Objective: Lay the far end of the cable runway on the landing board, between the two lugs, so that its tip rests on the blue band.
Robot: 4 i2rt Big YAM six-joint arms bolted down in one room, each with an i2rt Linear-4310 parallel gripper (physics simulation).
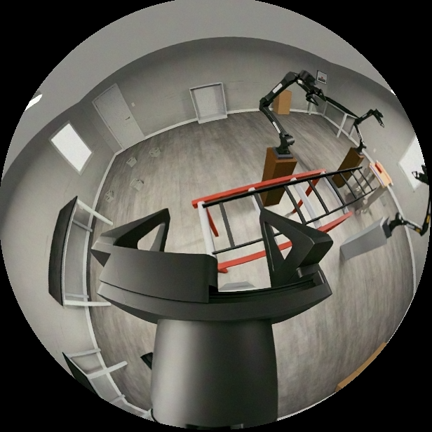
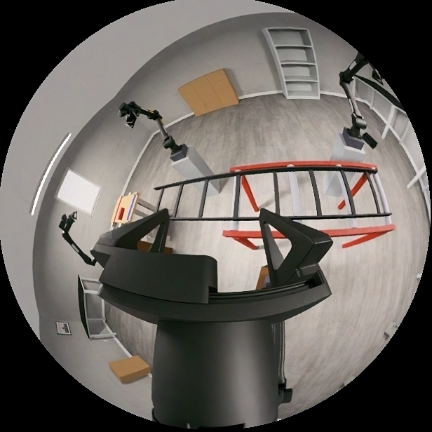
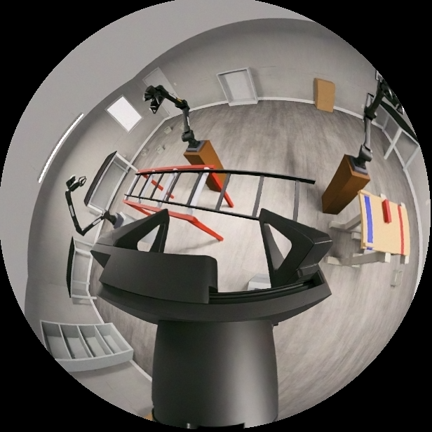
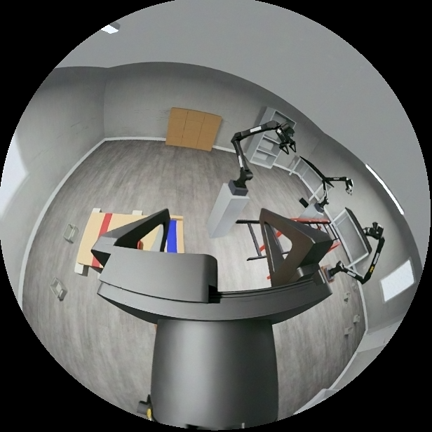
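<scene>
The cable runway, a black ladder (image 1: 227, 224) (image 2: 276, 194) (image 3: 259, 196) (image 4: 254, 240), lies along a red trestle frame with white crossbars (image 1: 240, 188) (image 2: 310, 231) (image 3: 175, 168). Its far end overhangs the frame, apart from the landing board. The tan landing board (image 1: 377, 175) (image 2: 125, 207) (image 3: 387, 235) (image 4: 122, 220) carries a blue band (image 2: 131, 205) (image 3: 369, 220) (image 4: 172, 240) at its near edge, and a red band. The lugs are too small to tell. The arm1 gripper (image 1: 215, 212), arm2 gripper (image 2: 215, 212), arm3 gripper (image 3: 215, 212) and arm4 gripper (image 4: 215, 212) are open and empty, away from the runway.
Brown pedestals (image 1: 280, 172) (image 3: 345, 187) and grey pedestals (image 2: 195, 167) (image 4: 227, 210) carry the other arms beside the runway and board. A red block (image 3: 386, 211) sits on the board. A grey shelf unit (image 2: 299, 63) and a brown panel (image 2: 210, 92) (image 4: 194, 129) stand by a wall.
</scene>
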